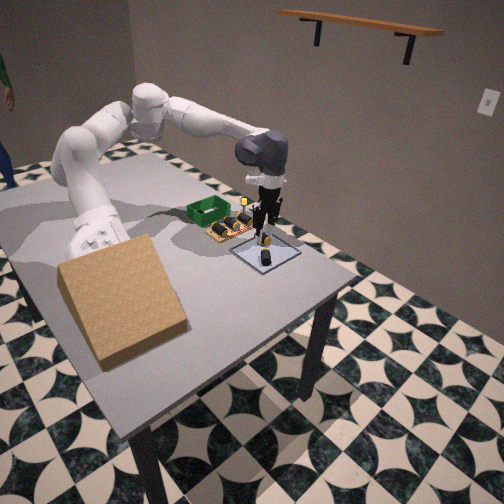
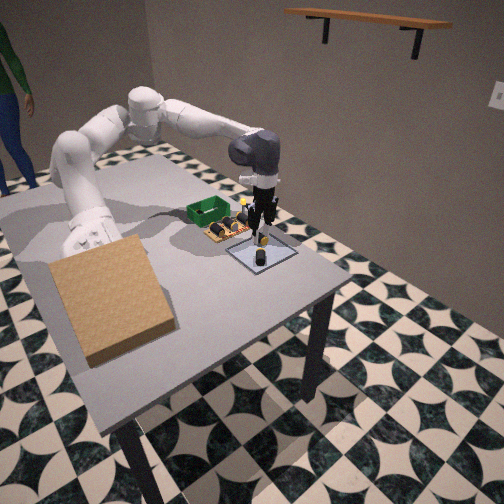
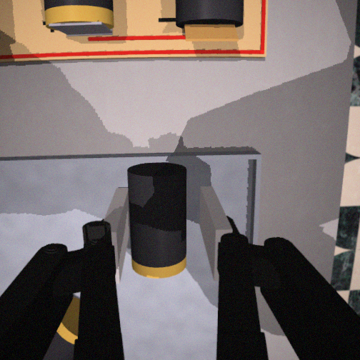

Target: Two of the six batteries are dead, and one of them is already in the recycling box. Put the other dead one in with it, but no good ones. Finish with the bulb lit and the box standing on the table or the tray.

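Note:
My gripper (image 1: 265,236) (image 2: 261,237) (image 3: 164,207) is partly open, its fingers on either side of a black battery (image 3: 157,215) with a gold end, with gaps on both sides. That battery lies on the tray (image 1: 284,253) (image 2: 277,253) (image 3: 155,320). A second battery (image 1: 266,257) (image 2: 260,258) lies nearer the tray's front corner. The holder board (image 1: 221,239) (image 2: 219,240) (image 3: 145,15) carries three batteries. The green box (image 1: 206,218) (image 2: 206,218) stands on the table behind the board, with a dark battery partly visible inside. The bulb (image 1: 244,201) (image 2: 243,201) is yellow; whether it is lit is unclear.
A large brown block (image 1: 122,300) (image 2: 112,295) lies on the table (image 1: 235,305) (image 2: 225,305) near the arm's base. The tray is close to the table's far right edge. A wall shelf (image 1: 360,21) (image 2: 367,18) is high behind the arm. A person stands at the far left.

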